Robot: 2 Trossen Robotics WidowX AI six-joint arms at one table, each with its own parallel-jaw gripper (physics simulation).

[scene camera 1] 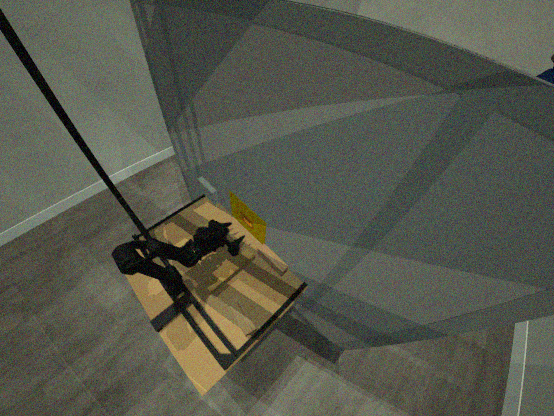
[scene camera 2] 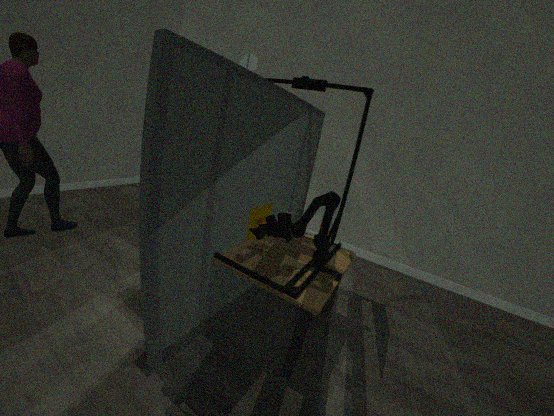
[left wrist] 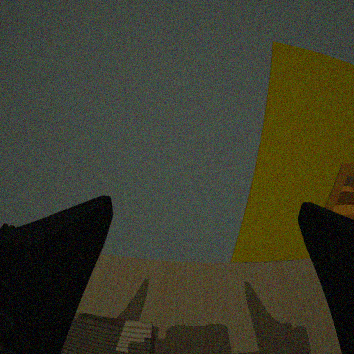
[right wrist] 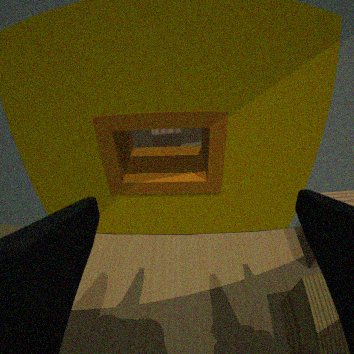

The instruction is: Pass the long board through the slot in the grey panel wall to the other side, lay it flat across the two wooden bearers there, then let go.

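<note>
The grey panel wall [scene camera 1: 350, 165] [scene camera 2: 200, 150] [left wrist: 150, 125] has a yellow panel [scene camera 1: 257, 231] [scene camera 2: 261, 214] [left wrist: 295, 120] [right wrist: 270, 150] with an orange-framed slot [left wrist: 336, 192] [right wrist: 215, 160]. My right gripper [scene camera 1: 237, 231] [right wrist: 200, 204] is open and empty in front of the panel, fingers pointing at it. My left gripper [scene camera 2: 254, 232] [left wrist: 209, 210] is open and empty, facing grey wall left of the yellow panel. A grained wooden piece [left wrist: 135, 336] lies at the lower left of the left wrist view, another [right wrist: 325, 300] at the lower right of the right wrist view. I cannot tell board from bearers.
A wooden block [scene camera 1: 272, 260] [right wrist: 340, 197] lies beside the wall. The table [scene camera 1: 202, 377] [scene camera 2: 315, 302] has dark rails [scene camera 1: 270, 320] along its edges. A dark camera pole [scene camera 1: 75, 127] [scene camera 2: 355, 155] rises beside it. A person [scene camera 2: 22, 100] stands beyond the wall.
</note>
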